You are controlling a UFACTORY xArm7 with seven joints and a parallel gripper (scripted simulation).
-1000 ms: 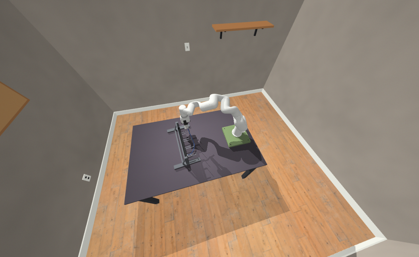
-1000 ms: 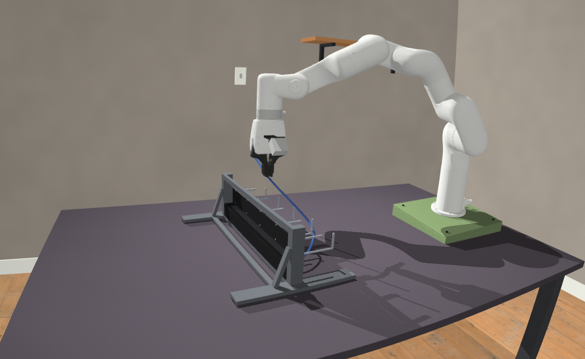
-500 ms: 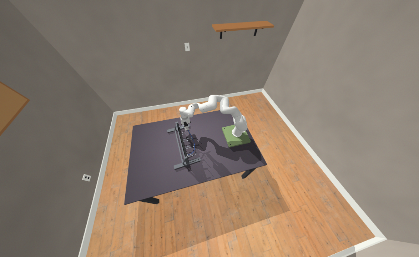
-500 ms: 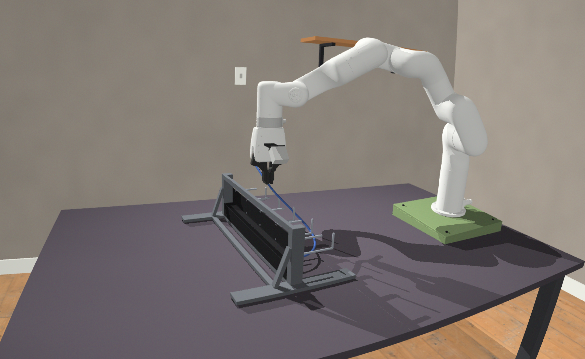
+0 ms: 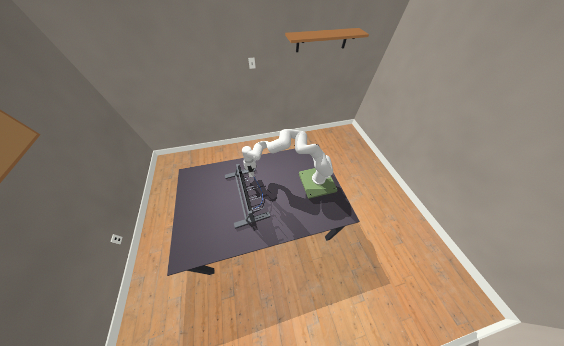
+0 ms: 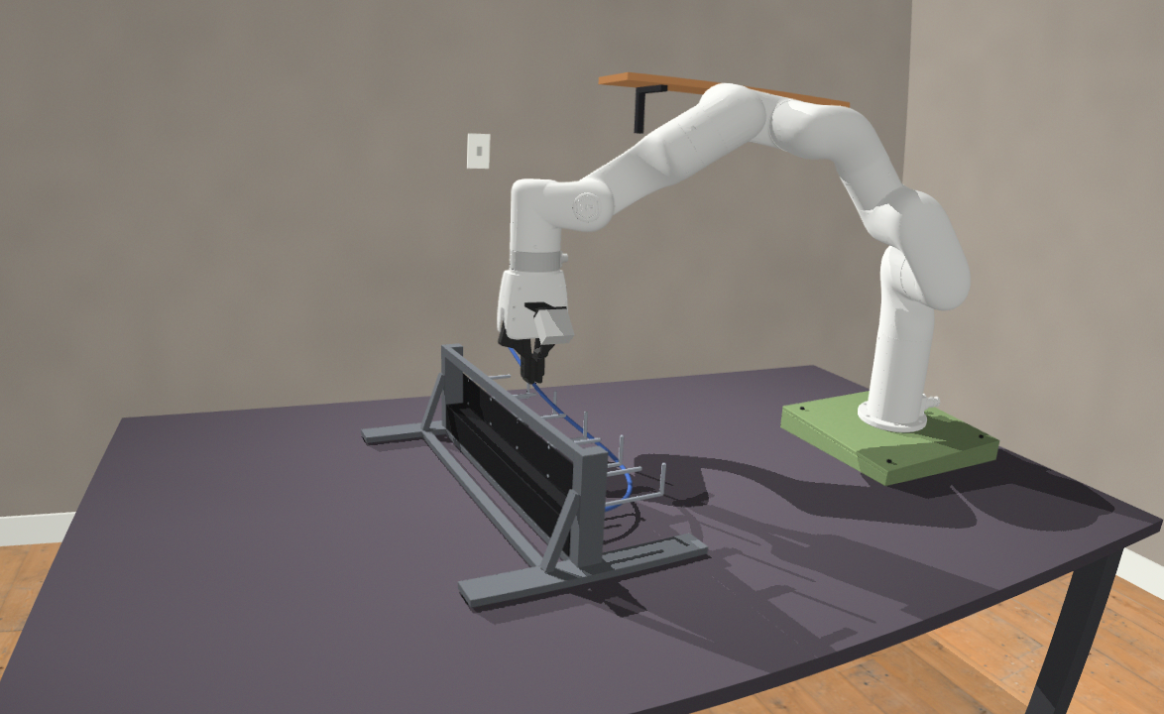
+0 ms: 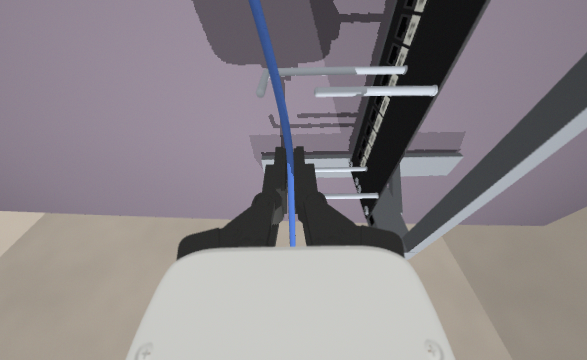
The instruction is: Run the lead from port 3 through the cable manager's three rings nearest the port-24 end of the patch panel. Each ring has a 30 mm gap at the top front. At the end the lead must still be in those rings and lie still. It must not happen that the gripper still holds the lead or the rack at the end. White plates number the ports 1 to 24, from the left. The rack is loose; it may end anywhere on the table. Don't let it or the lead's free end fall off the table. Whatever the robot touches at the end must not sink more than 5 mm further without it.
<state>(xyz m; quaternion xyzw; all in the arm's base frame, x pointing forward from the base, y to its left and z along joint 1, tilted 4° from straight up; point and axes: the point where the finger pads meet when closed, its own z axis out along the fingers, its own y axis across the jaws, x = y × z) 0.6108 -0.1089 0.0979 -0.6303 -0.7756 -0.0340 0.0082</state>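
Right now my hand is 17 cm to the right of the grey rack, 7 cm short of it and 5 cm above it.
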